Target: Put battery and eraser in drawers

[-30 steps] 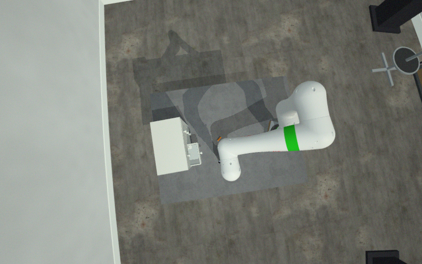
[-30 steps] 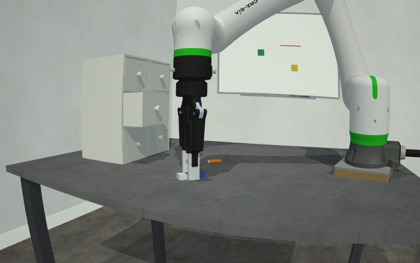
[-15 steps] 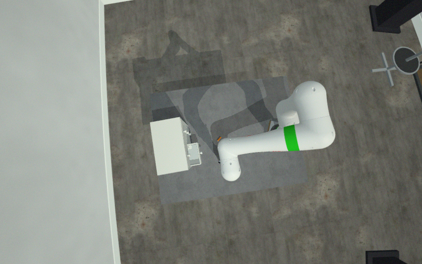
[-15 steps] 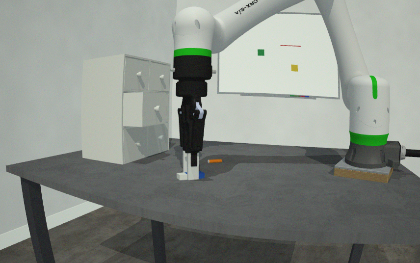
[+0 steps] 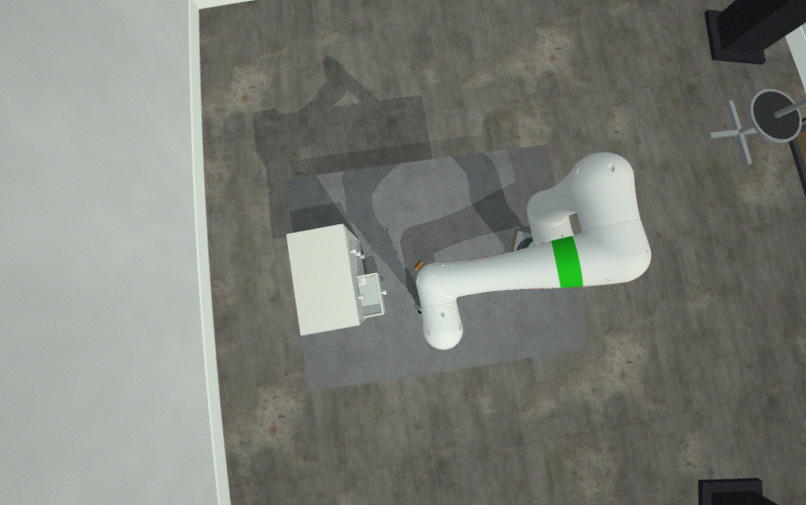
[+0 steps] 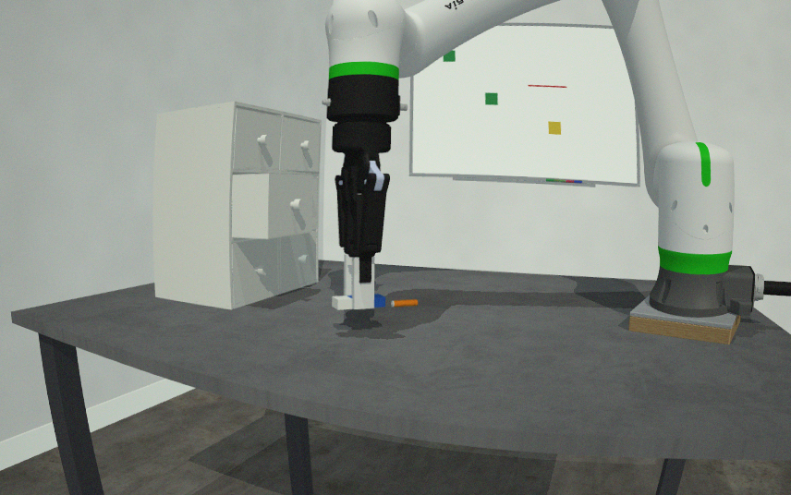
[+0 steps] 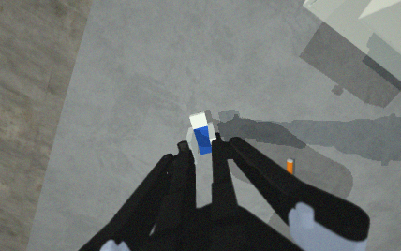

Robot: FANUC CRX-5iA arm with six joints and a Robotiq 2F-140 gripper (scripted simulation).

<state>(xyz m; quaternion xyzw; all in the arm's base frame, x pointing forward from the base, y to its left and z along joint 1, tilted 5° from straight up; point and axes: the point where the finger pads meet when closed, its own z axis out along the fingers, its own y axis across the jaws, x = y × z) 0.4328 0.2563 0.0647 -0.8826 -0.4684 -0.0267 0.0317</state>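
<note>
Right now my hand is 200 mm to the left of the orange cylinder, 70 mm above it and 50 mm short of it. Also, from my hand: eraser: 30 mm below, 10 mm to the left; green nine-volt battery: 390 mm ahead, 170 mm to the right, 160 mm above.
</note>
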